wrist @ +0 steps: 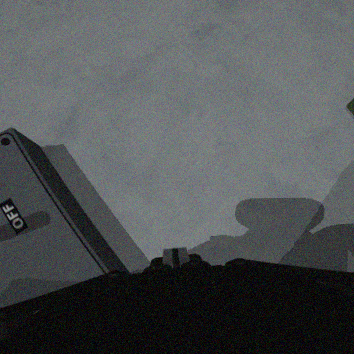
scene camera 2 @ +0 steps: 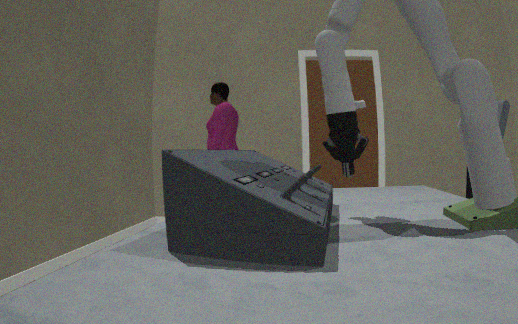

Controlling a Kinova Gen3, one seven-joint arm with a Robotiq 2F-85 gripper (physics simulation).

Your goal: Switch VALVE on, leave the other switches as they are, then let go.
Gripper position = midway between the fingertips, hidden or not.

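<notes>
Scene camera 2 shows the gripper (scene camera 2: pixel 349 176), and the wrist view has the gripper (wrist: pixel 175 264) in it as well.
</notes>
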